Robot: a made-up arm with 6 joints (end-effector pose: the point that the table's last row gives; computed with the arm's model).
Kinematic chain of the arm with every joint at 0, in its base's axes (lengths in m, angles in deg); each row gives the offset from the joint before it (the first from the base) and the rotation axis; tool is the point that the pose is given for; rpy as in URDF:
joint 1: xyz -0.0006 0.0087 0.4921 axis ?
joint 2: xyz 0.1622 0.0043 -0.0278 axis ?
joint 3: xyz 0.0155 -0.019 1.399 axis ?
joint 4: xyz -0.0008 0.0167 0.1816 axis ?
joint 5: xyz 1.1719 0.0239 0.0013 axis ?
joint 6: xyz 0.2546 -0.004 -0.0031 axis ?
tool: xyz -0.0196 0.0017 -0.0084 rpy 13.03 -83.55 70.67
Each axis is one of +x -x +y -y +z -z.
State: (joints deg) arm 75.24 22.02 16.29 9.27 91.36 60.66
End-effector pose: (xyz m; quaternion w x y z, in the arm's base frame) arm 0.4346 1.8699 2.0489 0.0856 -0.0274 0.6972 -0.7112
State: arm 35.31 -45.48 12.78 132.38 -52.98 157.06
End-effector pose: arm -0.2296 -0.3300 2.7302 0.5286 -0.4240 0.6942 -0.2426
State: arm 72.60 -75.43 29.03 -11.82 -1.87 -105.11
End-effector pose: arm -0.5422 -1.6188 2.1473 0.7399 -0.6697 -0.0590 -0.0245
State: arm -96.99 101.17 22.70 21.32 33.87 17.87
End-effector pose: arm -0.1911 -2.0728 -1.1092 0.8293 0.3345 -0.4174 -0.1620
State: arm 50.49 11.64 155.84 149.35 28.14 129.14
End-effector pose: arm -0.4861 -0.5030 2.5740 0.7124 -0.4693 0.2458 -0.4602
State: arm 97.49 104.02 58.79 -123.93 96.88 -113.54
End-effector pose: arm -0.1040 2.3869 -0.6483 0.2882 -0.4562 0.7392 0.4029
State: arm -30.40 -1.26 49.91 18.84 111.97 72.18
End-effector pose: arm 0.4983 -0.1850 2.9554 0.0031 -0.8919 -0.3980 0.2146
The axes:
joint 1: +z
joint 2: +y
joint 3: -y
joint 4: -x
joint 5: -y
joint 6: -x

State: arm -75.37 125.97 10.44 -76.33 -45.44 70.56
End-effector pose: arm 0.3801 -0.7706 -1.6367 0.1609 0.7890 -0.3819 -0.4535
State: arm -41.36 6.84 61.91 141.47 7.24 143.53
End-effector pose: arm 0.7788 -0.6611 3.0866 0.0230 0.3424 -0.8447 0.4107
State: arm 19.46 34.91 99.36 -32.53 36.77 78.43
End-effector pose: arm 1.2360 0.3805 2.9634 0.2610 -0.1804 -0.8073 0.4975
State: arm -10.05 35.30 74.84 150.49 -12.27 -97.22
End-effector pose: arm 1.8911 -0.3738 2.6511 0.6256 -0.1841 -0.5015 0.5685
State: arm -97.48 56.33 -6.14 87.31 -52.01 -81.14
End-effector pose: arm -0.4506 -2.0204 0.1289 0.6860 0.0906 -0.2693 -0.6699
